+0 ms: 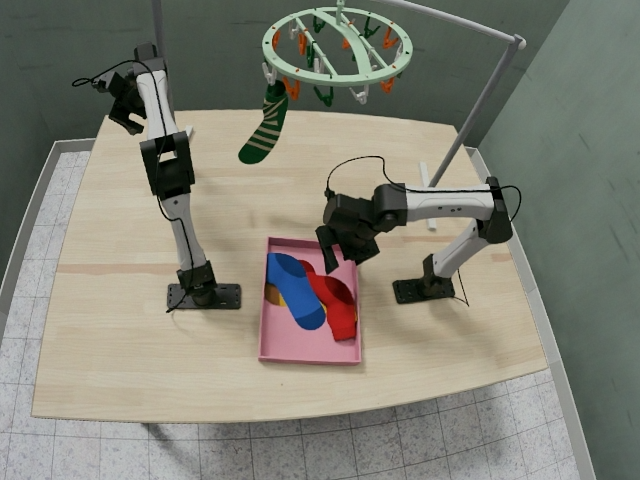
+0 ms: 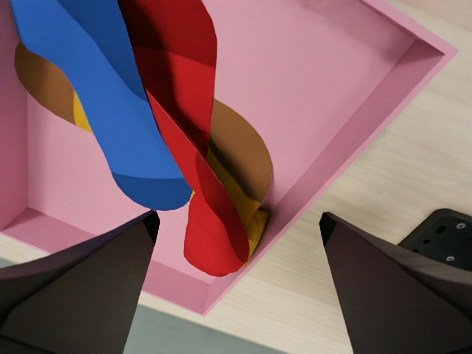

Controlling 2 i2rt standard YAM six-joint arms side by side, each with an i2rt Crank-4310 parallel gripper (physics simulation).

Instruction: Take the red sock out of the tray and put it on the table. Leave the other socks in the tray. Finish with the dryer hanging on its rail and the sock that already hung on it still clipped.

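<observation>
The red sock (image 1: 333, 297) (image 2: 216, 250) lies in the pink tray (image 1: 310, 360) (image 2: 330, 162), partly under the blue sock (image 1: 297, 294) (image 2: 112, 125) and over brown and yellow sock parts (image 1: 272, 295) (image 2: 245, 155). Its lower end lies near the tray's side wall. My right gripper (image 1: 345, 264) (image 2: 239, 215) is open above the tray's back right part, with no sock between its fingers. My left gripper (image 1: 138, 123) is open, far from the tray at the back left. The green striped sock (image 1: 269, 124) hangs clipped on the round dryer (image 1: 330, 78), which hangs on its rail (image 1: 449, 16).
Several coloured clips hang around the dryer's ring, above the back of the wooden table (image 1: 129, 361). The rail's sloping post (image 1: 478, 103) stands behind the right arm. The right arm's base plate (image 1: 408, 290) (image 2: 440, 240) is right of the tray, the left arm's (image 1: 227, 296) left of it.
</observation>
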